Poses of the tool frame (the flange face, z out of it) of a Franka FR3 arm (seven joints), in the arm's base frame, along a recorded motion.
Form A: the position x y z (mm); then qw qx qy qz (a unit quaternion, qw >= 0).
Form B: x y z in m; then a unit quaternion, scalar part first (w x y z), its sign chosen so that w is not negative. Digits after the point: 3 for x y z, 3 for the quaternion.
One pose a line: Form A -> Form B
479 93 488 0.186 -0.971 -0.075 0.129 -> 0.479 0.093 0.488 0.186 -0.971 -0.075 0.129
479 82 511 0.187 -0.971 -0.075 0.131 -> 0.479 0.082 0.511 0.187 -0.971 -0.075 0.131
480 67 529 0.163 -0.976 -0.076 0.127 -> 0.480 0.067 0.529 0.163 -0.976 -0.076 0.127
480 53 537 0.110 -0.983 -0.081 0.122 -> 0.480 0.053 0.537 0.110 -0.983 -0.081 0.122
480 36 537 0.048 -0.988 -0.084 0.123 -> 0.480 0.036 0.537 0.048 -0.988 -0.084 0.123
